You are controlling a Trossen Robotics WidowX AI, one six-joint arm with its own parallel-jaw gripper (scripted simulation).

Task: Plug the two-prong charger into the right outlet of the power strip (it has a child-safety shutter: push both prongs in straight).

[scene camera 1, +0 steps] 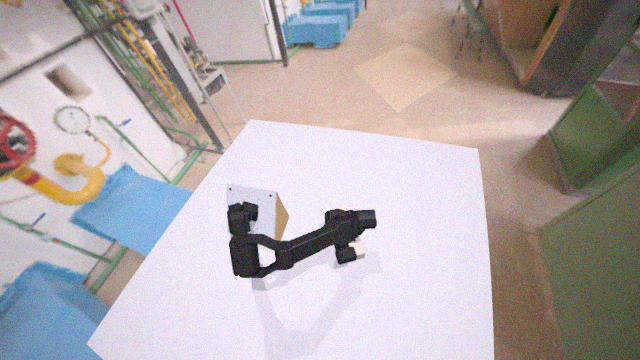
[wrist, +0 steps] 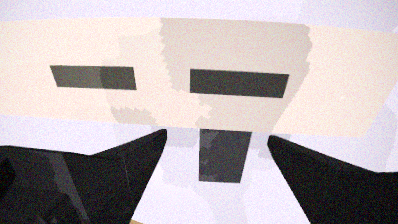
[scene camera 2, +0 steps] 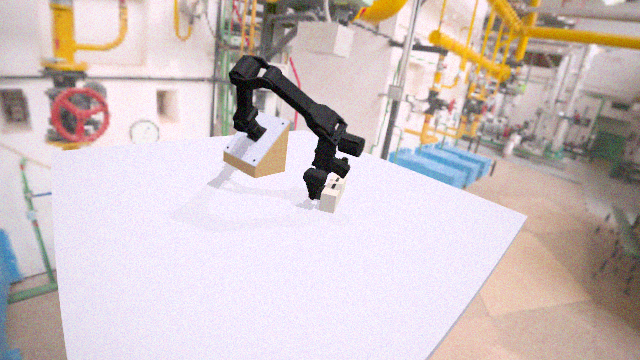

Labels:
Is my gripper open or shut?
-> Open.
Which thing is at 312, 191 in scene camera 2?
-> My gripper.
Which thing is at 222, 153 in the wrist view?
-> A charger.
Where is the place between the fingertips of my gripper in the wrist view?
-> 217, 137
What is my gripper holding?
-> Nothing.

